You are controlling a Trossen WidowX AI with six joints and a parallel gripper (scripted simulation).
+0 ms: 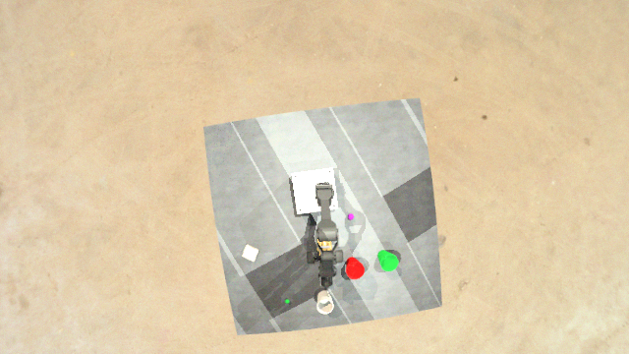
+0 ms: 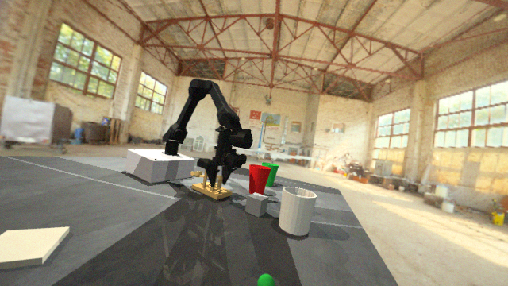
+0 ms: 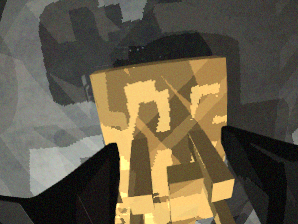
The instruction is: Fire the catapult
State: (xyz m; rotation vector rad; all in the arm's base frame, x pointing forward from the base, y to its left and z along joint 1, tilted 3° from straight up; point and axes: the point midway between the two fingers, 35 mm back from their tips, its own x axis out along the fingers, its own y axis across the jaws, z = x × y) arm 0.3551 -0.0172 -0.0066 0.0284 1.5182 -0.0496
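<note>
My gripper tip is 180 mm past the magenta ball, 160 mm to the right of it and 20 mm above it. From my gripper tip the other things lie so: grey cube: 170 mm ahead, 10 mm to the right, 10 mm below; then red cup: 150 mm to the left, 90 mm ahead; then wooden catapult: 70 mm behind, 20 mm to the left, 20 mm above.
</note>
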